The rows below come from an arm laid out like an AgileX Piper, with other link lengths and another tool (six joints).
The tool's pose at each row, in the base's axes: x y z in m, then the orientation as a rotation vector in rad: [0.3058 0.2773 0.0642 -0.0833 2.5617 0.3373]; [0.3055 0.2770 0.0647 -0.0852 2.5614 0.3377]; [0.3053 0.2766 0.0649 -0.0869 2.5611 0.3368]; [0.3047 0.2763 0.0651 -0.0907 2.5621 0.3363]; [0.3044 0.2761 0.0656 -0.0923 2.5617 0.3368]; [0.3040 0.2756 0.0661 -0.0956 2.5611 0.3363]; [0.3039 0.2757 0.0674 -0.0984 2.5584 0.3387]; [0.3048 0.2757 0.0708 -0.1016 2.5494 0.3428]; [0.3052 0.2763 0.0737 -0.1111 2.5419 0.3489]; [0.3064 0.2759 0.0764 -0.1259 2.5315 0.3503]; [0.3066 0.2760 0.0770 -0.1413 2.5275 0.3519]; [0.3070 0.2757 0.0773 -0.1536 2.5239 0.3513]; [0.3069 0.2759 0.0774 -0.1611 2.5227 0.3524]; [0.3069 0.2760 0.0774 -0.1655 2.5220 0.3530]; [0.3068 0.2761 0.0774 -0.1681 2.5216 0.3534]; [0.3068 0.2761 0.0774 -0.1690 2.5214 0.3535]
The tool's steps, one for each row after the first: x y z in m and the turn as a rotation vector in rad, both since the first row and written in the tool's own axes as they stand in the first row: [0.0000 -0.0001 -0.0006 -0.0007 0.0000 -0.0013]; [0.0000 -0.0005 -0.0010 -0.0004 -0.0002 -0.0027]; [0.0004 -0.0006 -0.0016 -0.0008 0.0012 -0.0054]; [0.0004 -0.0007 -0.0022 -0.0015 0.0010 -0.0065]; [0.0005 -0.0010 -0.0029 -0.0019 0.0008 -0.0090]; [-0.0001 -0.0006 -0.0040 -0.0043 -0.0013 -0.0108]; [-0.0027 0.0000 -0.0063 -0.0085 -0.0094 -0.0133]; [-0.0045 0.0012 -0.0083 -0.0154 -0.0151 -0.0196]; [-0.0070 0.0013 -0.0100 -0.0202 -0.0233 -0.0312]; [-0.0075 0.0015 -0.0104 -0.0248 -0.0250 -0.0422]; [-0.0080 0.0012 -0.0105 -0.0272 -0.0269 -0.0516]; [-0.0080 0.0014 -0.0106 -0.0296 -0.0269 -0.0568]; [-0.0080 0.0015 -0.0106 -0.0310 -0.0269 -0.0599]; [-0.0079 0.0016 -0.0106 -0.0319 -0.0269 -0.0617]; [-0.0079 0.0016 -0.0106 -0.0322 -0.0270 -0.0623]
